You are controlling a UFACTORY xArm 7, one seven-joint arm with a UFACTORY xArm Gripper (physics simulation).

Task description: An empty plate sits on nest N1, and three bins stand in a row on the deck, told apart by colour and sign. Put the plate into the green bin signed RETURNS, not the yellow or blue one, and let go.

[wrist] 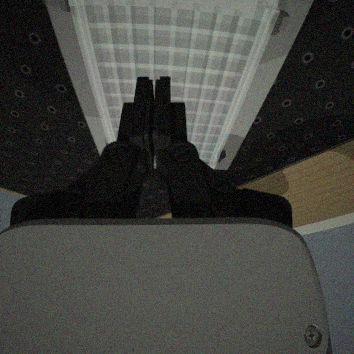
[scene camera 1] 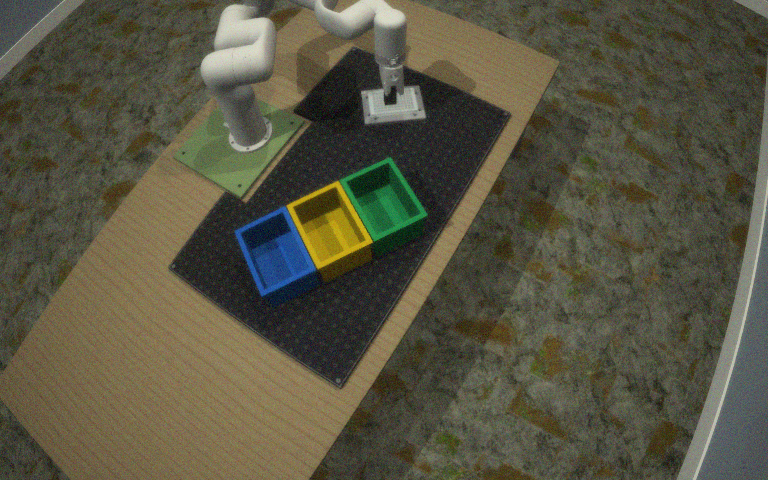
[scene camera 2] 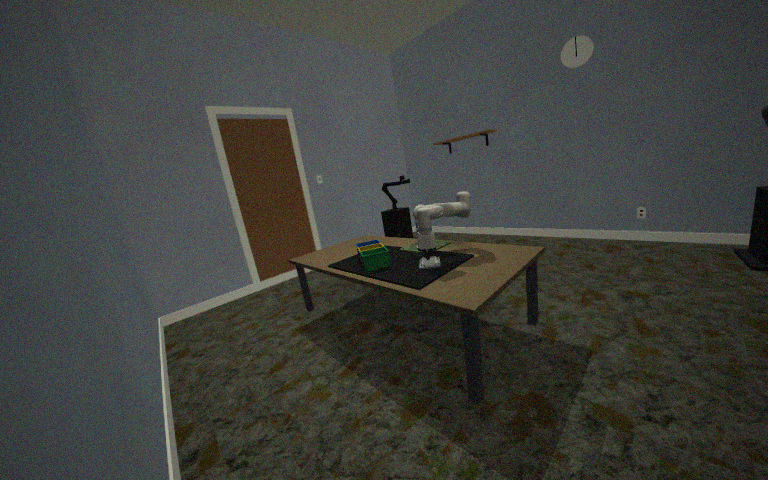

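Where they show: gripper, fingertip midpoint: [wrist: 155,98] [scene camera 1: 390,102] [scene camera 2: 428,259]; arm's base, link origin: [scene camera 1: 251,134].
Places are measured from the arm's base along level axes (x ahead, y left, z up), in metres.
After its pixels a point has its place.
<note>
A clear whitish gridded plate [scene camera 1: 408,104] @[z 0.027, x 0.355, y 0.251 m] [wrist: 210,55] @[z 0.028, x 0.273, y 0.239 m] lies in the light grey nest [scene camera 1: 421,116] @[z 0.014, x 0.399, y 0.238 m] [wrist: 261,75] @[z 0.014, x 0.266, y 0.276 m] on the dark mat. My gripper [scene camera 1: 390,103] @[z 0.028, x 0.309, y 0.234 m] [wrist: 155,98] @[z 0.028, x 0.309, y 0.234 m] is shut and empty, its black fingertips together over the plate, near its top. Whether they touch it I cannot tell. The green bin [scene camera 1: 399,233] @[z 0.069, x 0.509, y -0.119 m] [scene camera 2: 375,259] @[z 0.066, x 0.485, y -0.027 m] stands at one end of a row, the yellow bin [scene camera 1: 348,262] @[z 0.049, x 0.437, y -0.221 m] in the middle and the blue bin [scene camera 1: 291,285] @[z 0.074, x 0.361, y -0.329 m] at the other end. The inside floors of all three show bare in scene camera 1. I cannot make out signs.
The dark mat [scene camera 1: 362,316] @[z 0.002, x 0.512, y -0.304 m] [scene camera 2: 419,277] @[z 0.003, x 0.508, y 0.307 m] lies on a wooden table [scene camera 1: 169,350] @[z -0.011, x 0.141, y -0.600 m] [scene camera 2: 481,283] @[z -0.011, x 0.445, y 0.614 m]. The arm's base stands on a green plate [scene camera 1: 237,181] @[z 0.002, x 0.056, y -0.141 m] beside the mat. The bins touch each other, with the green one nearest the nest.
</note>
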